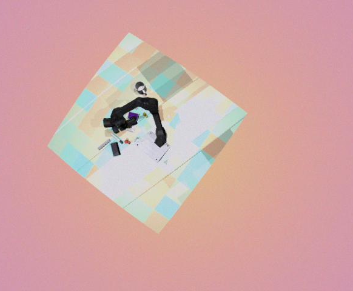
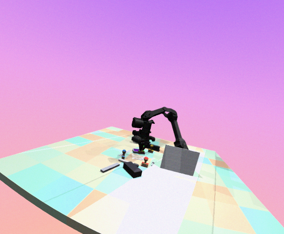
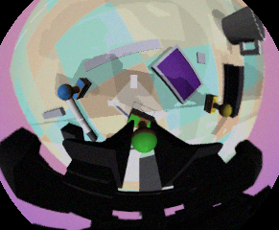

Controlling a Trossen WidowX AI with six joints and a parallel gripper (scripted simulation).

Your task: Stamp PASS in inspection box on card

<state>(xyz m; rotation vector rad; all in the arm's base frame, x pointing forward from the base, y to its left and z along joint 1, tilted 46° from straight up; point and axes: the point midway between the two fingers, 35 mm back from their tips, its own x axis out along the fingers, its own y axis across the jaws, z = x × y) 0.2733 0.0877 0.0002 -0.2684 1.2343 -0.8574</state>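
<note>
The white card is 60 mm below my gripper tip. Round my gripper tip: red-knobbed stamp 70 mm behind, 100 mm to the left, 30 mm below; then green-knobbed stamp right at my gripper tip; then purple ink pad 40 mm ahead, 90 mm to the right, 50 mm below.
</note>
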